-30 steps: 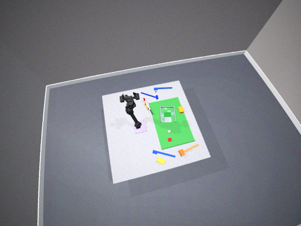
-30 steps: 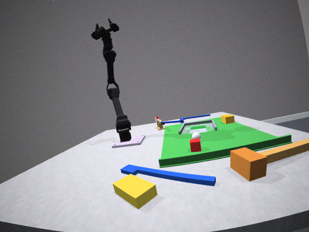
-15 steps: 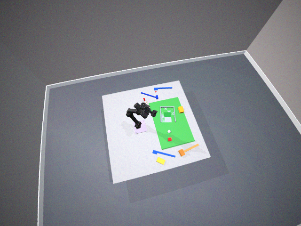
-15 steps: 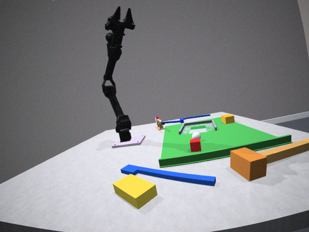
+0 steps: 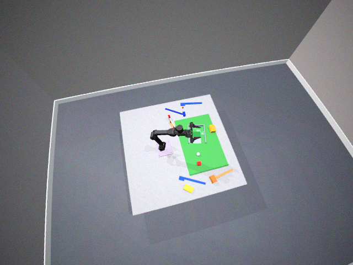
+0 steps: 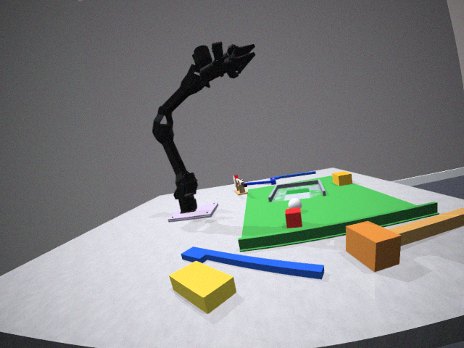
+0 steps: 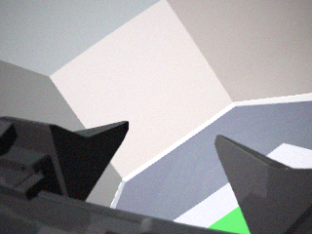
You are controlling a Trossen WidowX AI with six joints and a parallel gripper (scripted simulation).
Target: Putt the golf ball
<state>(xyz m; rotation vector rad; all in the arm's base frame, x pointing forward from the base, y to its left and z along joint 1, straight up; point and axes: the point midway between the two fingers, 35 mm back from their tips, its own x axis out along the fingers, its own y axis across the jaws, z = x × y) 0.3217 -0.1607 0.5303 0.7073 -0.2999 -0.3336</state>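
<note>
The red putter is 49 cm below my gripper tip, 41 cm to the left of it and 12 cm behind it. Round my gripper tip: white golf ball 52 cm below, 5 cm to the right, 3 cm ahead; red cube 53 cm below, 16 cm to the right, 1 cm behind; green mat 55 cm below, 12 cm ahead, 9 cm to the left.
</note>
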